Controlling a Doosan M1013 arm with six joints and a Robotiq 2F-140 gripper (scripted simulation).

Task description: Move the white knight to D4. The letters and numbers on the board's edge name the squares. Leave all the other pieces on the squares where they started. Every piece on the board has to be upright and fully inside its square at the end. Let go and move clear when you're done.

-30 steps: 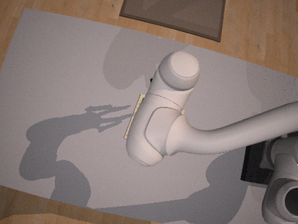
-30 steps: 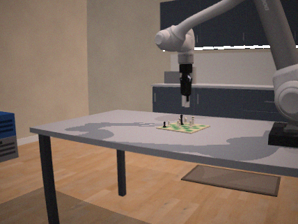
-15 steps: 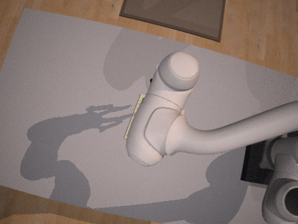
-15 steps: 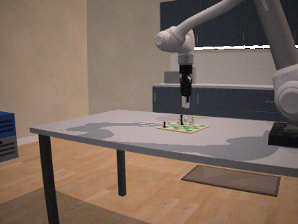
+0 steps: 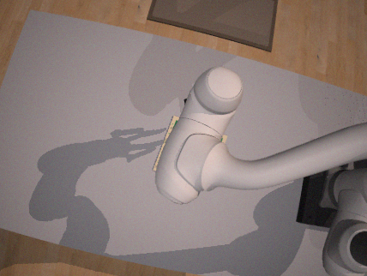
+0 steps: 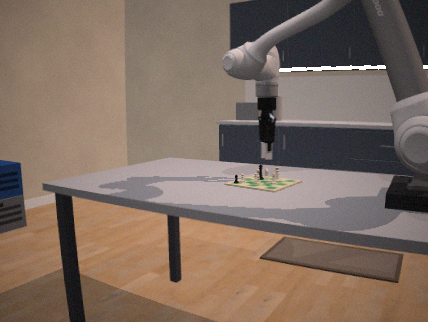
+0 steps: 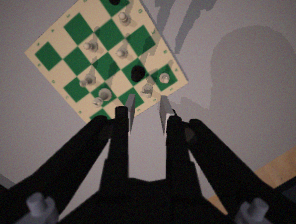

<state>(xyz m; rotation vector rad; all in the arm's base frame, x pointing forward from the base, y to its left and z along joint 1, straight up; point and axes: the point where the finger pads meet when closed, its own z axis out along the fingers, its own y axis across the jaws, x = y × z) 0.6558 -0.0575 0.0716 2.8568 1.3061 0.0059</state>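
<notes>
Now: the tall black piece 1 cm ahead of my hand, 4 cm to the left of it and 8 cm below it. The rest, counted from my hand: black pawn (5 cm ahead, 15 cm to the left, 10 cm below); white knight (10 cm below); green-and-cream chessboard (3 cm behind, 8 cm to the left, 11 cm below).
</notes>
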